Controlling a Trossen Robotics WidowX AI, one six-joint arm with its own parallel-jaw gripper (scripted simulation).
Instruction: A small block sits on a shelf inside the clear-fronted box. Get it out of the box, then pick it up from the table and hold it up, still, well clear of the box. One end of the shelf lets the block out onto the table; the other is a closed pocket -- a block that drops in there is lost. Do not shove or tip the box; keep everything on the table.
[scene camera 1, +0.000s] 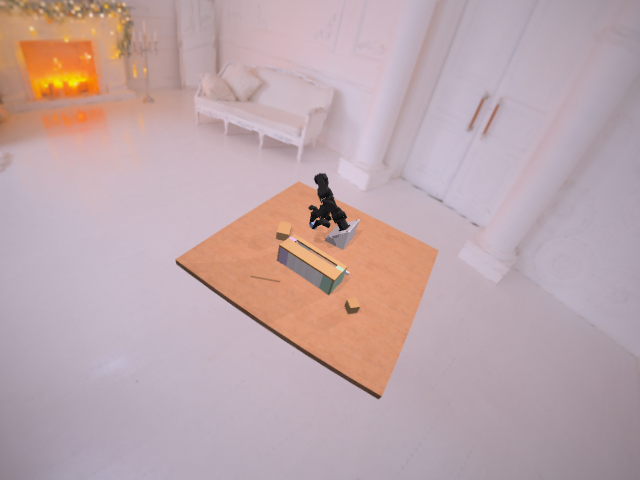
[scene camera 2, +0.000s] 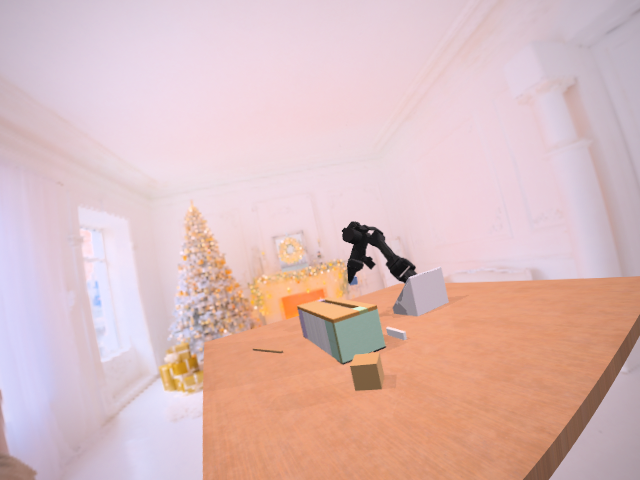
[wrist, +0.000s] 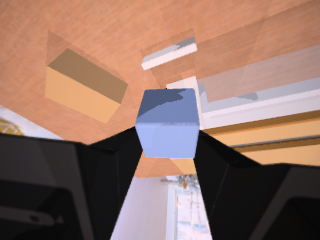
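On the wrist view you'd see the gripper (wrist: 169, 131) and a small blue block (wrist: 167, 124). There's a tan cube (scene camera 2: 367, 371) too, but in the wrist view that cube is out of frame.
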